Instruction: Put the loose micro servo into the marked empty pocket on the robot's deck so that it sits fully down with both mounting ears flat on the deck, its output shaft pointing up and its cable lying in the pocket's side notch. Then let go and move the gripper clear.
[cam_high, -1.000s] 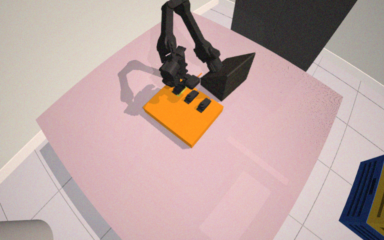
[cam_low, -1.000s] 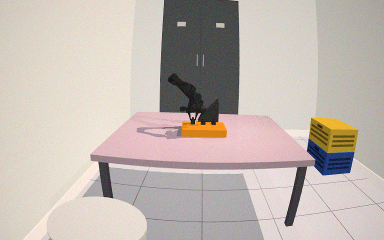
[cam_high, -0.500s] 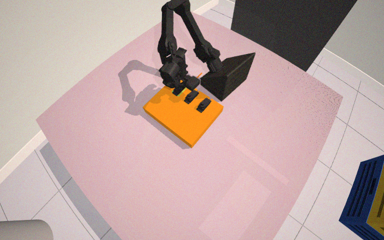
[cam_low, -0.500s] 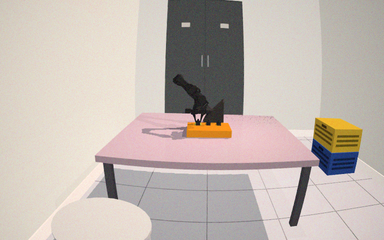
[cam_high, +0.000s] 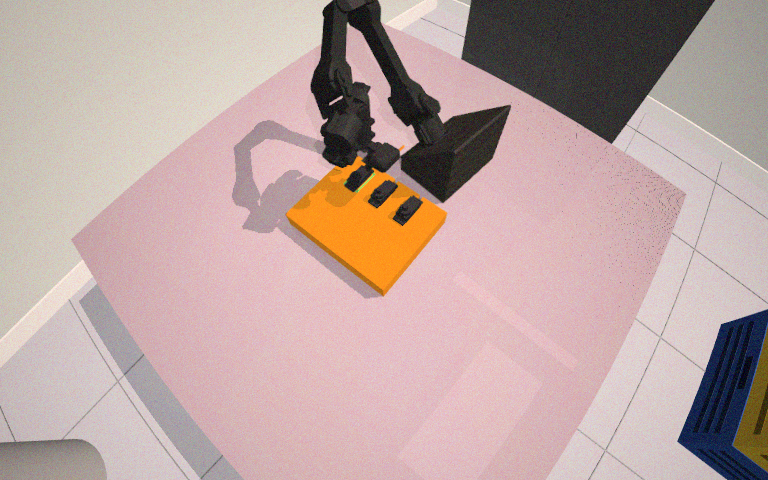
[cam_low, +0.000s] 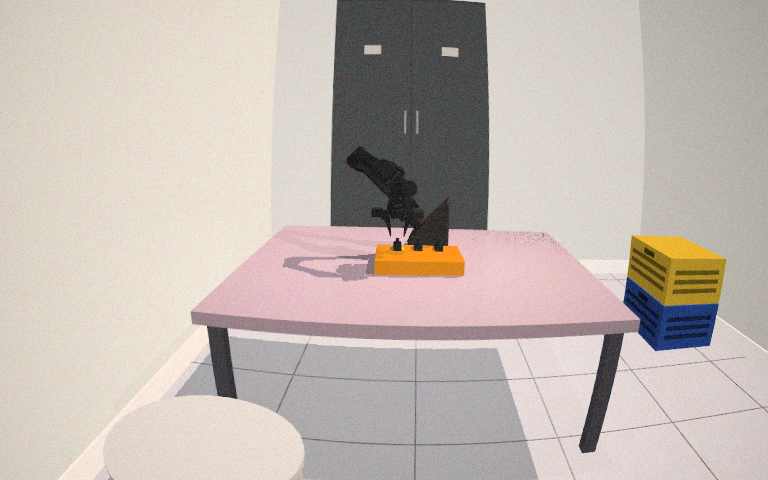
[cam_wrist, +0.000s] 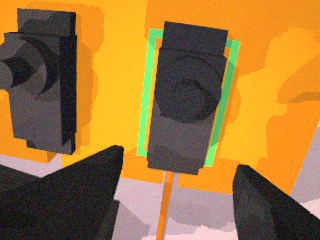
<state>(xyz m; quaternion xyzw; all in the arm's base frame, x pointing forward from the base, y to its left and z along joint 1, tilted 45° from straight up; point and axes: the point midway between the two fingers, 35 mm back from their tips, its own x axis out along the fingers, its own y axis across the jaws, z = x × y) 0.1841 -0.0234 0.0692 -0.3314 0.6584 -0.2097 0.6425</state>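
The orange deck lies 110 mm ahead of my gripper tip, 90 mm to the left of it and 60 mm below it.
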